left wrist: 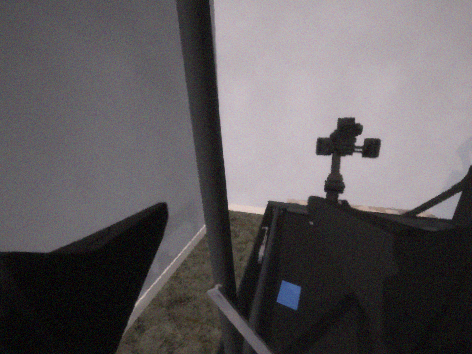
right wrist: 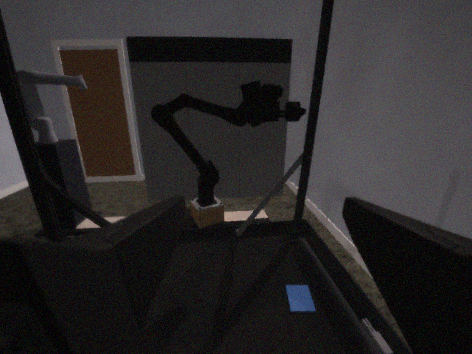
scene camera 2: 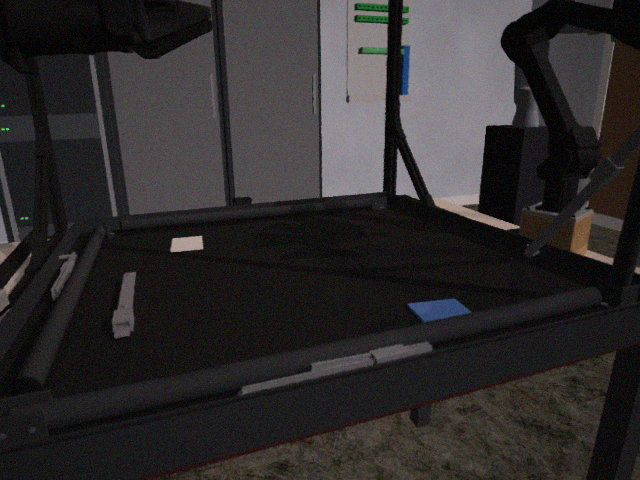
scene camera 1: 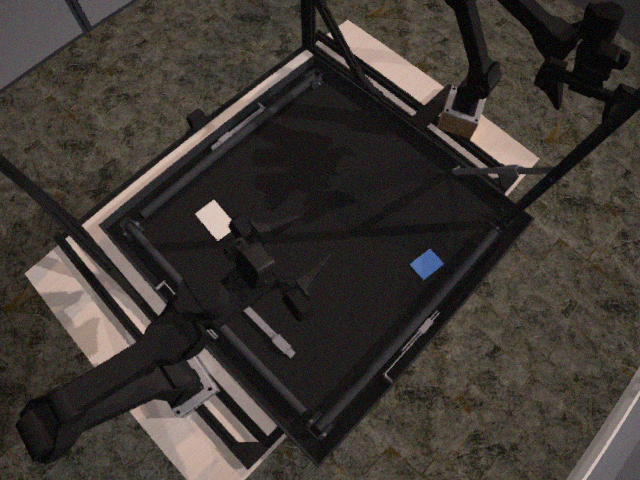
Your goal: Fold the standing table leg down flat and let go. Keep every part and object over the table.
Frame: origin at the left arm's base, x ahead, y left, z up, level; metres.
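Where they show: left gripper, fingertip midpoint: (left wrist: 238,205) (right wrist: 293,111) (scene camera 1: 581,118); right gripper, fingertip midpoint: (left wrist: 349,149) (right wrist: 263,204) (scene camera 2: 211,19) (scene camera 1: 314,235); left arm's base at its link origin: (right wrist: 206,201) (scene camera 2: 557,209) (scene camera 1: 465,104); right arm's base at its link origin: (scene camera 1: 184,384).
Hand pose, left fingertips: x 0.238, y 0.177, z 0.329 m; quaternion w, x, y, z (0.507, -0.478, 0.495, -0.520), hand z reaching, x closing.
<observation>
Things, the pixels of their top centre, and the offset from my left fingertips. "pt": a spot on its surface instead. Level surfaces: height alone.
- upturned table at its surface level: dz -0.376 m
- blue square at a spot on its surface: (scene camera 2: 439,310) (scene camera 1: 427,265) pt dx +0.227, dy -0.143, dz -0.371 m
- white square at a spot on its surface: (scene camera 2: 187,243) (scene camera 1: 216,219) pt dx +0.301, dy -0.666, dz -0.389 m
- grey strip at its top centre: (scene camera 2: 125,289) (scene camera 1: 257,318) dx +0.492, dy -0.463, dz -0.363 m
The standing table leg (scene camera 1: 568,160) (scene camera 2: 628,222) (left wrist: 204,125) (right wrist: 313,100) is a dark post rising at the right corner of the upturned table (scene camera 1: 361,310). A grey brace (scene camera 1: 485,169) (scene camera 2: 573,204) (left wrist: 240,322) (right wrist: 270,195) slants from the table to it. My left gripper (scene camera 1: 584,113) (left wrist: 238,205) (right wrist: 293,111) is open beside the leg's upper part; in the left wrist view the leg shows between the fingers, not gripped. My right gripper (scene camera 1: 313,236) (scene camera 2: 206,23) (right wrist: 263,204) is open and empty, high above the table. The left gripper does not show in scene camera 2.
Dark tubes lie along the other table edges, such as the near one (scene camera 2: 310,356). A blue square (scene camera 1: 426,264) (scene camera 2: 439,310) and a white square (scene camera 1: 213,219) (scene camera 2: 187,243) lie on the table. A grey strip (scene camera 1: 268,330) (scene camera 2: 125,299) lies at the left. A braced dark post (scene camera 2: 391,113) stands at the back.
</observation>
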